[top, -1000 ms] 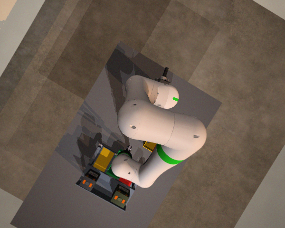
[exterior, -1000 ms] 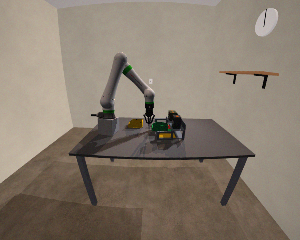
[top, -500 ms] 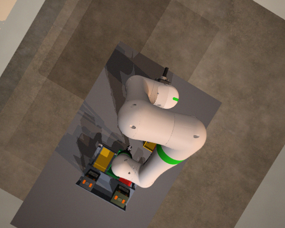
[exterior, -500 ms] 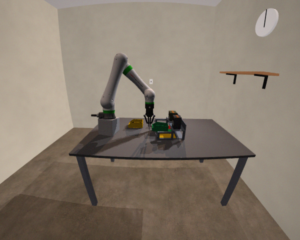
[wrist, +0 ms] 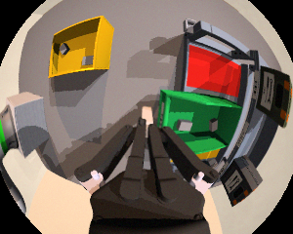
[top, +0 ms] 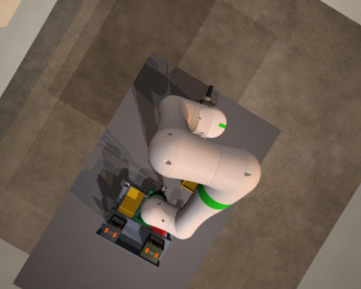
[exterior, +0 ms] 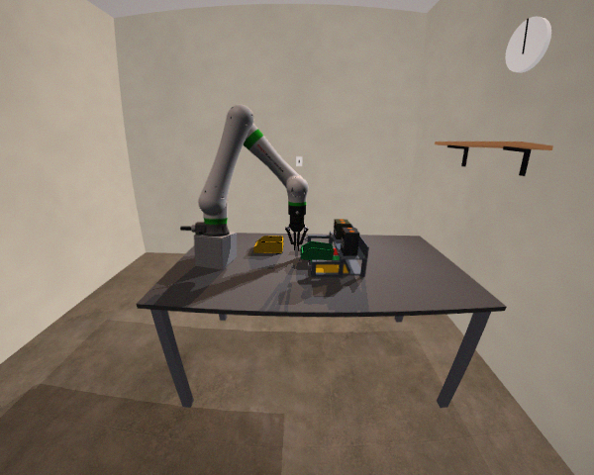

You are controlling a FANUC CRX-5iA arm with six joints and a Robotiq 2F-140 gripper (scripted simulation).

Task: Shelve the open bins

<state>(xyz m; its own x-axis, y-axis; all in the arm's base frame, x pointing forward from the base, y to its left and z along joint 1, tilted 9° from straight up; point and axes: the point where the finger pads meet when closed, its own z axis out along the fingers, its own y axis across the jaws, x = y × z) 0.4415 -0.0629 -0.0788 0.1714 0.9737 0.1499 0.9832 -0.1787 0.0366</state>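
Right now the green bin is 11 cm ahead of my hand, 2 cm to the right of it and 1 cm below it. From my hand the other things lie so: yellow-marked place 15 cm ahead, 14 cm to the right, 5 cm below; then red mark 19 cm ahead, 8 cm to the left, 5 cm below; then yellow bin 14 cm behind, 17 cm to the left, 2 cm below.
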